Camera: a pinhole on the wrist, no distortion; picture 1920 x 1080 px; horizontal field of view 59.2 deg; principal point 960.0 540.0 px. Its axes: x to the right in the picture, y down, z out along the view. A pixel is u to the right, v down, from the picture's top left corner.
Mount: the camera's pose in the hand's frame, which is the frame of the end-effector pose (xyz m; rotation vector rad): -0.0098 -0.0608 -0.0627 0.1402 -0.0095 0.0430
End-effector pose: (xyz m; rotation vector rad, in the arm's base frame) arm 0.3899 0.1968 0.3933 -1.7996 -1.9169 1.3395
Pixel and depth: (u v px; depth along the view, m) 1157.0 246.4 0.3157
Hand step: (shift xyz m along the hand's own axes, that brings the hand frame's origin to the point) 0.0273 -0.1577 0.2427
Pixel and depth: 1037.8 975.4 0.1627
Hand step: -0.0052 -0.0418 0.1043
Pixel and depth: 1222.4 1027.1 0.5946
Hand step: 0.0711 0.0295 0.5511
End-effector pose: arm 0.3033 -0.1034 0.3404 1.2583 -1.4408 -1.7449
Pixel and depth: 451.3 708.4 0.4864
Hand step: -0.1613 -0.0871 0.4238
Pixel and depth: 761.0 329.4 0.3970
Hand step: -0.0569 -0.1673 0.3229
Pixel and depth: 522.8 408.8 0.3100
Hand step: -0.0909 -0.1314 0.2399
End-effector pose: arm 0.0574 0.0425 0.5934 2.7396 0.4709 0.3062
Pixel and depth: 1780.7 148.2 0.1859
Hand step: 0.0811 -0.1256 0.1165
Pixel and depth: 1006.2 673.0 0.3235
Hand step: -0.0042 -0.0805 0.2613
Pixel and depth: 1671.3 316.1 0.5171
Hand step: 0.2073 -0.1917 0.4425
